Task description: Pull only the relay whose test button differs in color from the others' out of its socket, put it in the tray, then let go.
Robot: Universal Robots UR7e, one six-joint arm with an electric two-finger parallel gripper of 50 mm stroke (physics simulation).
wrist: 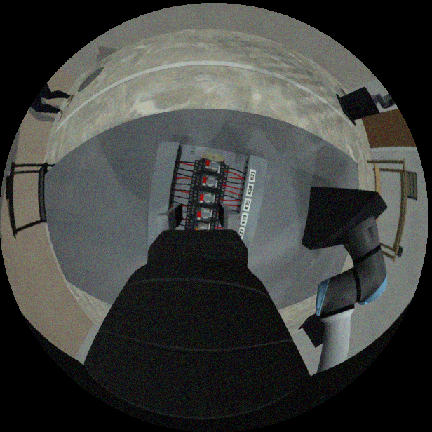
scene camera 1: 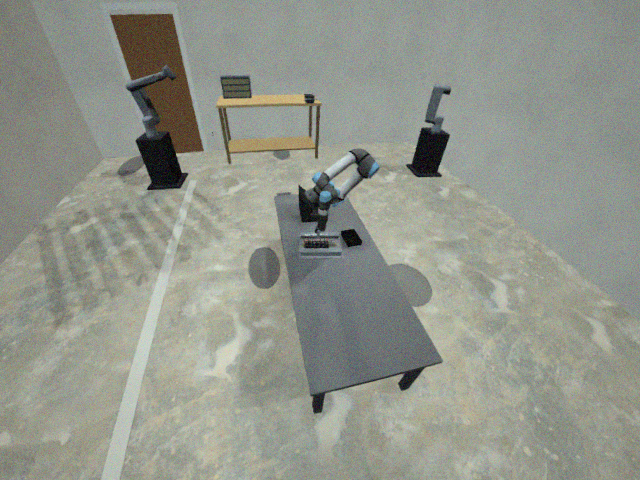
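Pixels of known places: gripper, fingertip midpoint: point(scene camera 1: 317, 234); arm's base, link origin: point(scene camera 1: 311, 198).
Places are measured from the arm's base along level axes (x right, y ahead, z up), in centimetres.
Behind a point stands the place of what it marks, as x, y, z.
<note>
A row of clear relays with red test buttons point(wrist: 207, 197) point(scene camera 1: 316, 243) @(2.3, 49.6, -8.9) sits in black sockets on a grey panel point(wrist: 159, 200) point(scene camera 1: 320, 254) @(-0.1, 59.8, -10.8), with red and black wires on both sides. The relay with the orange test button point(wrist: 201, 227) is at the near end of the visible row, partly hidden by the gripper body. My gripper point(wrist: 200, 210) point(scene camera 1: 320, 232) @(1.1, 48.6, -1.4) is open and empty above the near part of the row, its fingers on either side of it. The black tray point(scene camera 1: 351, 237) @(-28.2, 41.0, -12.6) lies on the table right of the panel; it cannot be made out in the wrist view.
Grey wire ducts run along both long sides of the row, with white labels point(wrist: 247, 204) beside the right wires. A black upright block point(scene camera 1: 305, 204) @(6.6, 16.9, 5.1) point(wrist: 330, 217) stands by the arm's base on the grey table point(scene camera 1: 356, 320) @(-13.4, 114.7, -12.9). A wooden workbench point(scene camera 1: 268, 101) stands behind.
</note>
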